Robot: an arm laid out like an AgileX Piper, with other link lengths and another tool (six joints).
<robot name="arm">
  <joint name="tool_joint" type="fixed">
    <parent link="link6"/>
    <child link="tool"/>
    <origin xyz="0.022 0.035 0.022" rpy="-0.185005 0 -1.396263"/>
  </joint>
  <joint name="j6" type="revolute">
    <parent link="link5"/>
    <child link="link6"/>
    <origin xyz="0 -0.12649 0" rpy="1.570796 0 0"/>
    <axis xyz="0 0 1"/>
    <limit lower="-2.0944" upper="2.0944"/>
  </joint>
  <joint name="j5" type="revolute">
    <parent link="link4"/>
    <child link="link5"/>
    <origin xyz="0 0 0" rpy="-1.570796 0 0"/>
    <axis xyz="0 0 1"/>
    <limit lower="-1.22" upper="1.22"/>
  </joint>
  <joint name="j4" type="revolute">
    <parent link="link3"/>
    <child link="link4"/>
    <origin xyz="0.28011 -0.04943 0" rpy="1.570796 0 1.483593"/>
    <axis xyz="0 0 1"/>
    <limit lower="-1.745" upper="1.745"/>
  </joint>
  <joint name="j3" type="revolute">
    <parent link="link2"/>
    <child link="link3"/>
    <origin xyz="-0.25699 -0.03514 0"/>
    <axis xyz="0 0 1"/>
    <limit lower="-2.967" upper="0"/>
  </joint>
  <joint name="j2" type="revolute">
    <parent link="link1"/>
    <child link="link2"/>
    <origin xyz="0 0 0" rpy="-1.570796 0 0"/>
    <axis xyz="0 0 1"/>
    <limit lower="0" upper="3.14"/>
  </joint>
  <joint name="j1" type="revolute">
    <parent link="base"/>
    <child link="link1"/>
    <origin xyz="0 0 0.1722"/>
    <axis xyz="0 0 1"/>
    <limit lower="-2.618" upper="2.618"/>
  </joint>
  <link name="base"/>
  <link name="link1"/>
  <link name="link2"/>
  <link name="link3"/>
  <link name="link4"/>
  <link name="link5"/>
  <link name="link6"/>
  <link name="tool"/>
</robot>
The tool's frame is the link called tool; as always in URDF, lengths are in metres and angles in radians.
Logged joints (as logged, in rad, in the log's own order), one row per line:
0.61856, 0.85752, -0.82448, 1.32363, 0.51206, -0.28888
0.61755, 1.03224, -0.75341, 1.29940, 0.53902, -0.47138
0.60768, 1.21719, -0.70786, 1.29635, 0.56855, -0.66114
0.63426, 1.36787, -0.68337, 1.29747, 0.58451, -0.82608
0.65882, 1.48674, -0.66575, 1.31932, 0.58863, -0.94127
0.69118, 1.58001, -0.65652, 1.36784, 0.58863, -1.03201
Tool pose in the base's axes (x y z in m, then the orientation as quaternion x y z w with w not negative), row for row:
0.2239, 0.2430, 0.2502, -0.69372, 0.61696, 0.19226, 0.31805
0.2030, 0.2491, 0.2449, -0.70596, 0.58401, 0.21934, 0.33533
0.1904, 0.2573, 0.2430, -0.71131, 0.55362, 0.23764, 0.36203
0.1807, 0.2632, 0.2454, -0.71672, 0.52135, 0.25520, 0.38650
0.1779, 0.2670, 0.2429, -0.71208, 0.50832, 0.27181, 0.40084
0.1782, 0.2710, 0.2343, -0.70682, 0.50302, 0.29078, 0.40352
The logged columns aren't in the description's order. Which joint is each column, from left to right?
Columns, left to right: j5, j4, j3, j2, j1, j6.
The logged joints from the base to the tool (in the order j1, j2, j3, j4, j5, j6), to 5 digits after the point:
0.51206, 1.32363, -0.82448, 0.85752, 0.61856, -0.28888
0.53902, 1.29940, -0.75341, 1.03224, 0.61755, -0.47138
0.56855, 1.29635, -0.70786, 1.21719, 0.60768, -0.66114
0.58451, 1.29747, -0.68337, 1.36787, 0.63426, -0.82608
0.58863, 1.31932, -0.66575, 1.48674, 0.65882, -0.94127
0.58863, 1.36784, -0.65652, 1.58001, 0.69118, -1.03201

